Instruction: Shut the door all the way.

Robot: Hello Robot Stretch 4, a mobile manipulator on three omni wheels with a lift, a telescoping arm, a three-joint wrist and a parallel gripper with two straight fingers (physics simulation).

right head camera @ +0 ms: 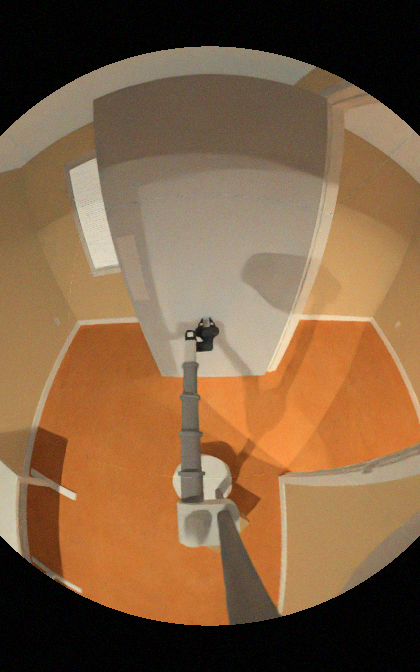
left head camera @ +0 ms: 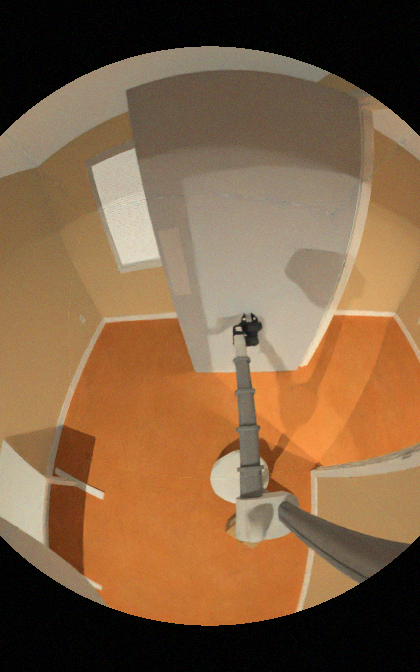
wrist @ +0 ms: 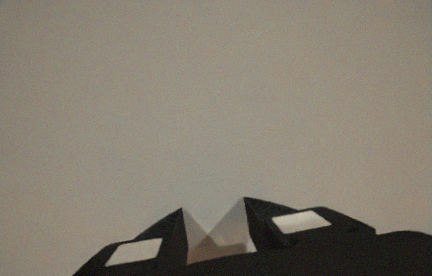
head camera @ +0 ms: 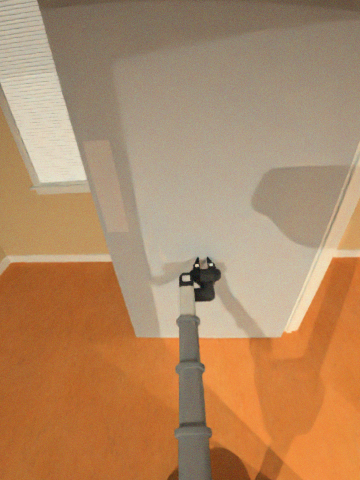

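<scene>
The door is a large plain grey-white panel, standing open in the room. A pale pinkish plate is on it near its free left edge. White trim runs along its right edge. My gripper is open, its fingers apart with nothing held. It faces the lower middle of the door, its tips at or very close to the surface; contact cannot be told.
A window with blinds is in the wall beyond the door's left edge. A wall corner stands right of my base. A white strip is at the left.
</scene>
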